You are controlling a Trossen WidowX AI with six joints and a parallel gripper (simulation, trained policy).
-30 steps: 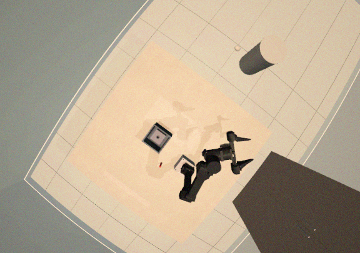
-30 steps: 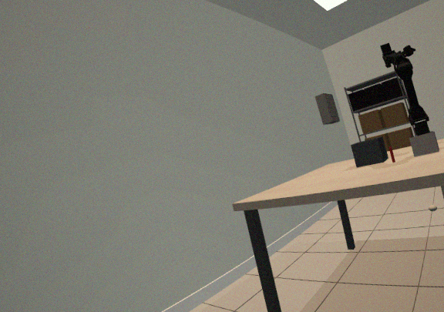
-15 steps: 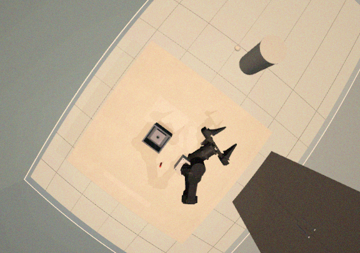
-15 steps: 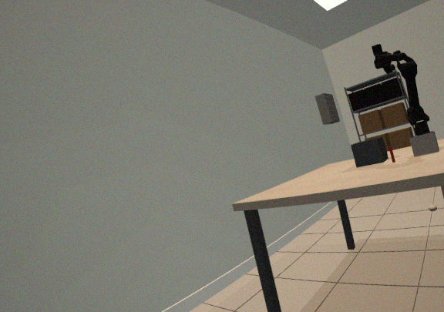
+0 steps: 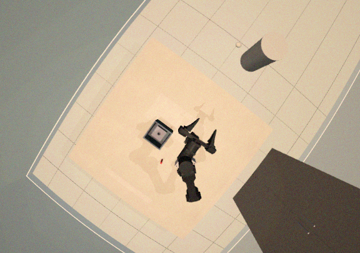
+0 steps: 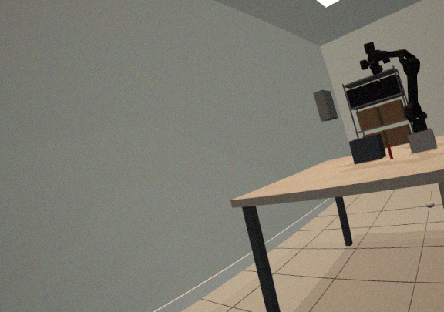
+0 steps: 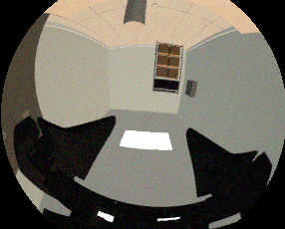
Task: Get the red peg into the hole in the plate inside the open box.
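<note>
Now: the red peg 1 cm ahead of my gripper tip, 46 cm to the left of it and 56 cm below it.
</note>
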